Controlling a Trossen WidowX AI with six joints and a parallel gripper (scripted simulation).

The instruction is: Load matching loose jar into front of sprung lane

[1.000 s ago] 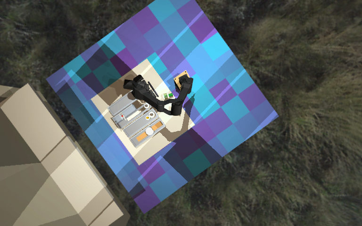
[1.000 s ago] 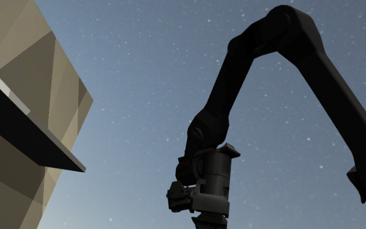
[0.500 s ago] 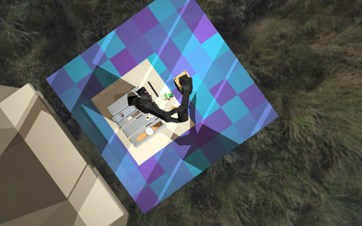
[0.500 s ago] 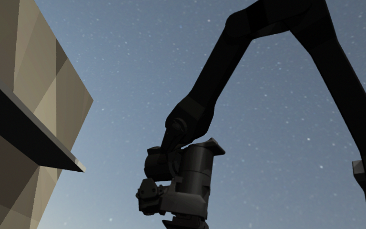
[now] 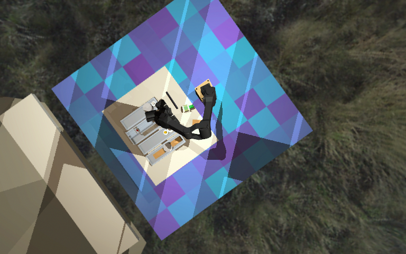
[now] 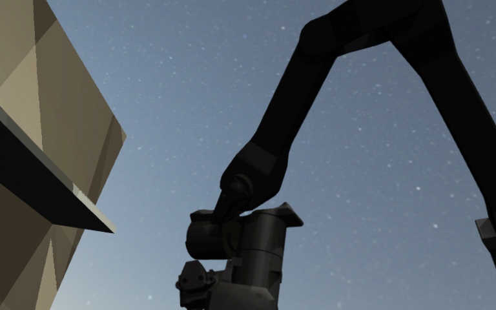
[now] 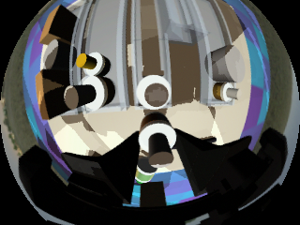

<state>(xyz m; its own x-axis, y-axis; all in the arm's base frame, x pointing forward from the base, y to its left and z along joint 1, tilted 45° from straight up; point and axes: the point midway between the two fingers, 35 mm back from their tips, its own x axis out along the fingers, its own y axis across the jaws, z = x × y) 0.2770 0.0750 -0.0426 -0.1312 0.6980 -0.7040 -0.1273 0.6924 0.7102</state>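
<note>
The black bar is 50 mm behind my gripper tip, 90 mm to the right of it and 40 mm below it.
</note>
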